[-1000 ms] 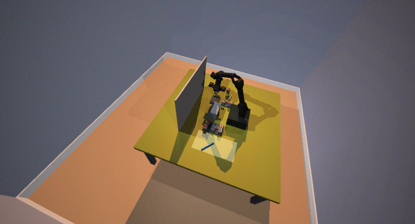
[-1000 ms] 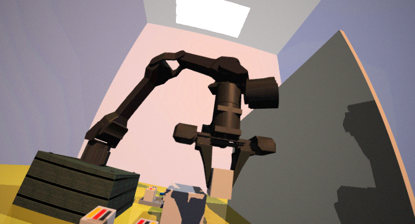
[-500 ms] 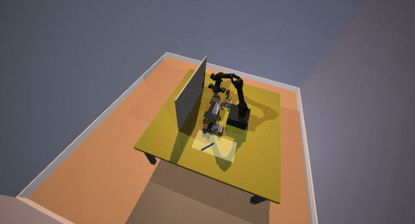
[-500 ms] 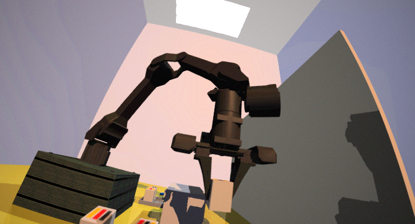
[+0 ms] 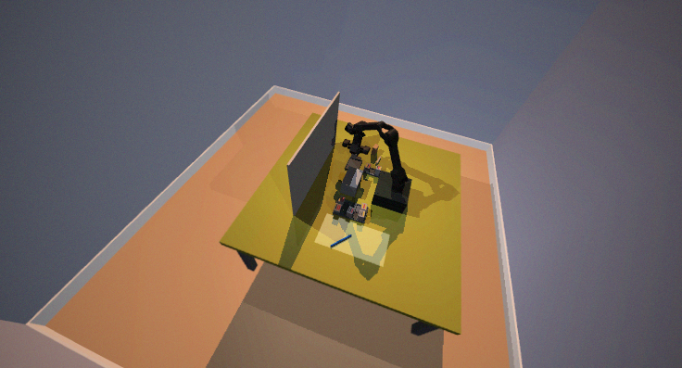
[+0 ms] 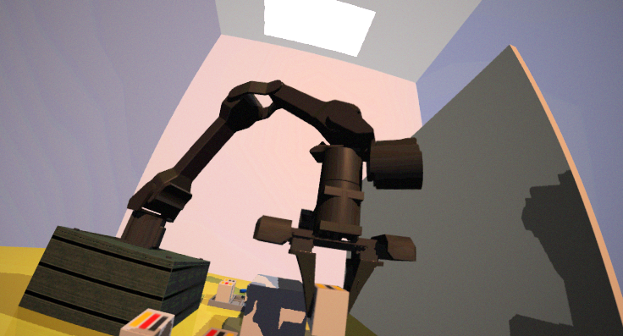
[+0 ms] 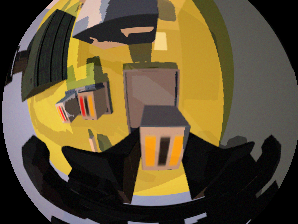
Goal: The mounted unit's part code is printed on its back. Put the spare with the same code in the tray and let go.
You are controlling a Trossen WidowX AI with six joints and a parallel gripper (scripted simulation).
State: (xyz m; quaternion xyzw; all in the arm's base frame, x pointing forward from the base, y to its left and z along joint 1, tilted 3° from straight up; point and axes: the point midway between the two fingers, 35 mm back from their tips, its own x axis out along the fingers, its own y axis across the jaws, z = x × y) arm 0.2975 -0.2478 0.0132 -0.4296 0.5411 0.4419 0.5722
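Right now the grey tray is 1 cm behind my gripper tip and 9 cm below it. The rest, counted from my gripper tip: spare 3 cm behind, 43 cm to the left, 5 cm below; then mounted unit 1 cm behind, 21 cm to the left, 4 cm below; then grey upright panel 24 cm ahead, 16 cm to the left, 13 cm above.
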